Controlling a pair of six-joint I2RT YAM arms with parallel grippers.
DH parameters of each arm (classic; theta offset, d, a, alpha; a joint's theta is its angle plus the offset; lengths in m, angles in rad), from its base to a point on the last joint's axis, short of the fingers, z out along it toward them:
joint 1: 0 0.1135 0.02 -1.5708
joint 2: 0 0 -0.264 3.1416
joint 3: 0.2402 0 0.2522 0
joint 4: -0.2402 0 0.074 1.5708
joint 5: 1.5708 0 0 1.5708
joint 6: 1.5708 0.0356 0 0
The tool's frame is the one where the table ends.
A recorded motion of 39 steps. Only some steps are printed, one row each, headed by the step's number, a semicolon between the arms.
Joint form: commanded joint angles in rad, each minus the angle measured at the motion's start. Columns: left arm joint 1, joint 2, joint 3, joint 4, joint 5, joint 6; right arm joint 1, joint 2, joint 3, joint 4, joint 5, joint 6.
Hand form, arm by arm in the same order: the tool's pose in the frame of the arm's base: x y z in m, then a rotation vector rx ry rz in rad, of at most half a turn. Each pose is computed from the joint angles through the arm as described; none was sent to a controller.
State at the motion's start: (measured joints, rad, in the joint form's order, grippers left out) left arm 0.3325 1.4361 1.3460 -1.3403 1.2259 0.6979; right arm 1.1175 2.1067 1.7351 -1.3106 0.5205 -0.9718
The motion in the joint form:
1: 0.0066 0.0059 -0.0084 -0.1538 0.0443 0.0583; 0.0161 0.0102 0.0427 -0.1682 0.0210 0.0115
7: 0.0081 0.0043 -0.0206 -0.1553 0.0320 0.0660; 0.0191 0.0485 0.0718 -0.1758 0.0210 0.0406
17: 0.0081 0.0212 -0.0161 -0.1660 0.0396 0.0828; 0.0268 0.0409 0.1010 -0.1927 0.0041 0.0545
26: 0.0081 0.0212 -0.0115 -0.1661 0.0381 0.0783; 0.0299 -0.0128 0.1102 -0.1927 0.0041 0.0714
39: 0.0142 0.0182 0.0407 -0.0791 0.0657 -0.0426; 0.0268 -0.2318 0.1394 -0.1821 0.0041 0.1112
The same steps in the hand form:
1: 0.2316 0.0456 0.3249 0.4212 2.0956 -1.3602; 0.1786 0.3388 0.2129 2.5032 -1.3332 0.8143
7: 0.2305 0.0457 0.3219 0.4215 2.1101 -1.3551; 0.1803 0.3453 0.2056 2.4811 -1.3557 0.8186
17: 0.2332 0.0466 0.3197 0.4204 2.1062 -1.3695; 0.1777 0.3479 0.2151 2.4965 -1.3869 0.8011
26: 0.2334 0.0467 0.3207 0.4194 2.1076 -1.3674; 0.1745 0.3439 0.2370 2.5316 -1.4580 0.8108
39: 0.2418 0.0510 0.3355 0.3881 2.0640 -1.3452; 0.1619 0.3132 0.3208 -2.4255 1.5849 -0.7541

